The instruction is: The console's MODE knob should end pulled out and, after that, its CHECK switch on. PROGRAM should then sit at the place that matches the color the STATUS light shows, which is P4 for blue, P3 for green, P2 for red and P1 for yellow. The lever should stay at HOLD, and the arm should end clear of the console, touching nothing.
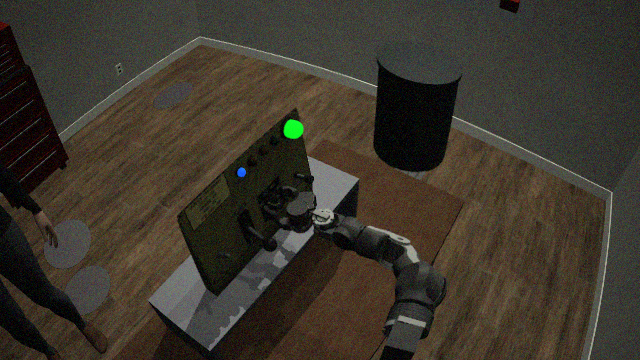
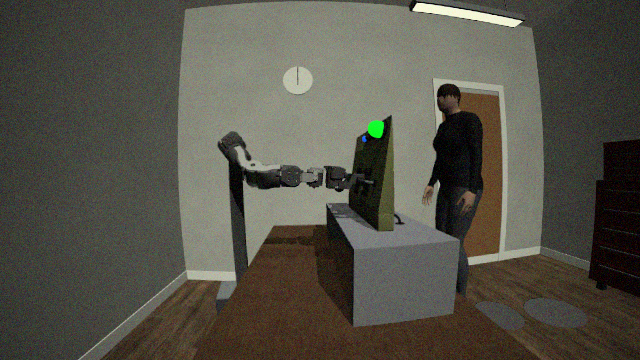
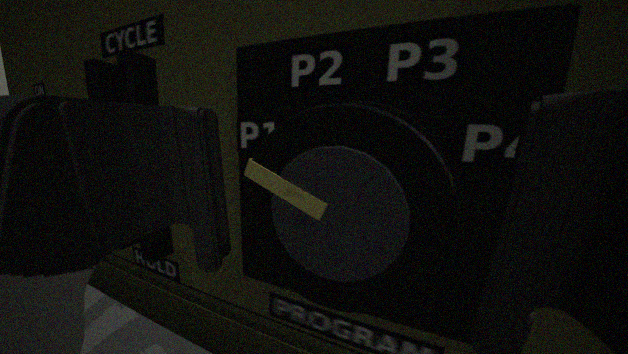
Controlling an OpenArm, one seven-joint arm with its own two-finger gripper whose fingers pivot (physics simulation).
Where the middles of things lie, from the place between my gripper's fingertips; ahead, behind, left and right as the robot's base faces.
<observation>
The console (image 1: 213, 223) lies 20 mm ahead of my hand, 50 mm to the left of it and 30 mm above it.
</observation>
